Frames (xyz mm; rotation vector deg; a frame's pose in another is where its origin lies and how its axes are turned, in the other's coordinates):
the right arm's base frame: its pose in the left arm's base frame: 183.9 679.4 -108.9 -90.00 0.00 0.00
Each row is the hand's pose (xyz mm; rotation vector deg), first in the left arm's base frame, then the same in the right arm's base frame.
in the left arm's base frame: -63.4 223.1 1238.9 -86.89 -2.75 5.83
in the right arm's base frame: -247.3 -1347.8 -456.3 3.03 -5.50 1.98
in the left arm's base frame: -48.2 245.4 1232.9 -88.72 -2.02 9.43
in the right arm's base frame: -232.1 -1341.8 -434.0 1.09 -7.31 4.73
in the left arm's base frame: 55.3 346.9 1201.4 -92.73 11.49 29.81
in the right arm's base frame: -128.6 -1310.3 -332.5 -4.79 -11.55 26.04
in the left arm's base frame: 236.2 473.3 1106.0 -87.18 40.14 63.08
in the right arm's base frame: 52.3 -1214.9 -206.1 -8.69 -14.45 65.03
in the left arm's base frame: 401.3 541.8 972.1 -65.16 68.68 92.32
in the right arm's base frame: 217.4 -1081.0 -137.6 -4.28 -15.32 104.35
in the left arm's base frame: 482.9 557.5 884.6 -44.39 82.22 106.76
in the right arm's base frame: 299.0 -993.5 -121.9 3.11 -16.45 126.68
